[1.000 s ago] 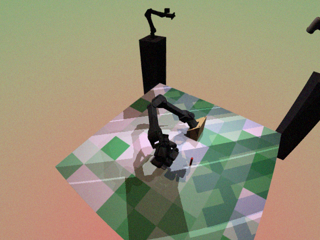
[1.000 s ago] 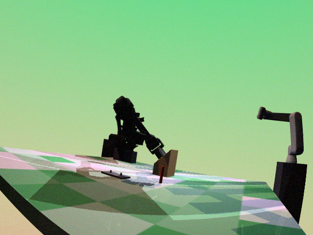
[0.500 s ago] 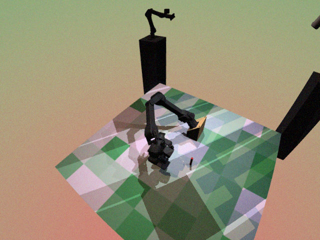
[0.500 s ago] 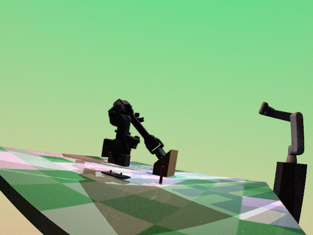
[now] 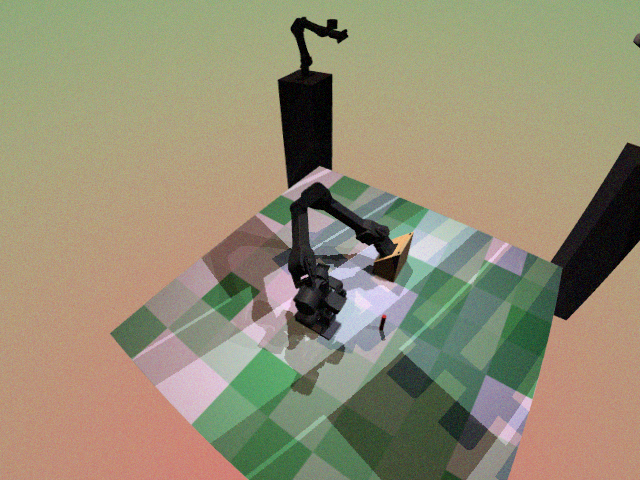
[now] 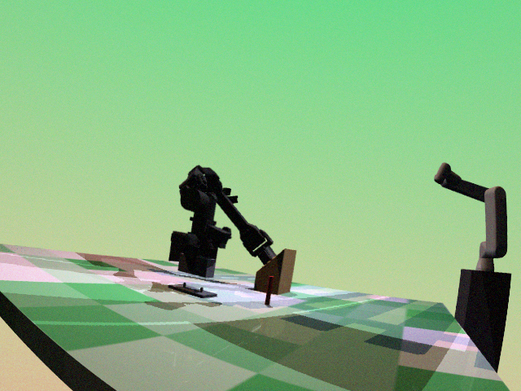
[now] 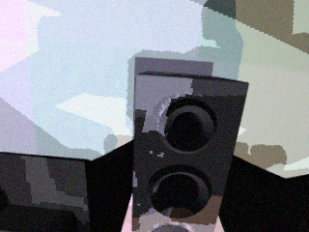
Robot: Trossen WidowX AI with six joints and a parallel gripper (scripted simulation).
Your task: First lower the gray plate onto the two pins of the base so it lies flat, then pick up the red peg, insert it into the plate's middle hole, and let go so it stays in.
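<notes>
My gripper tip is now 19 cm to the right of the red peg, 8 cm past it and 2 cm above it. From my gripper tip the other things lie so: gray plate 3 cm above.
</notes>
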